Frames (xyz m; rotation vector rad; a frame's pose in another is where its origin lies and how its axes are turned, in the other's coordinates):
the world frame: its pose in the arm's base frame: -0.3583 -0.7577 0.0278 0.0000 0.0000 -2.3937
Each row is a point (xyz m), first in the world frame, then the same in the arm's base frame.
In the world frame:
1: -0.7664 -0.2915 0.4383
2: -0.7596 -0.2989 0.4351
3: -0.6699 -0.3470 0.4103
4: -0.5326 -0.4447 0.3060
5: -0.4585 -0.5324 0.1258
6: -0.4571 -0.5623 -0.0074
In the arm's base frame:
1: 0.0053 -0.0228 0.4661
2: -0.0047 -0.0220 0.4629
3: -0.1032 -0.0477 0.4381
4: -0.2703 -0.0695 0.3338
5: -0.3842 -0.0556 0.1536
6: -0.4056 -0.0346 0.0204

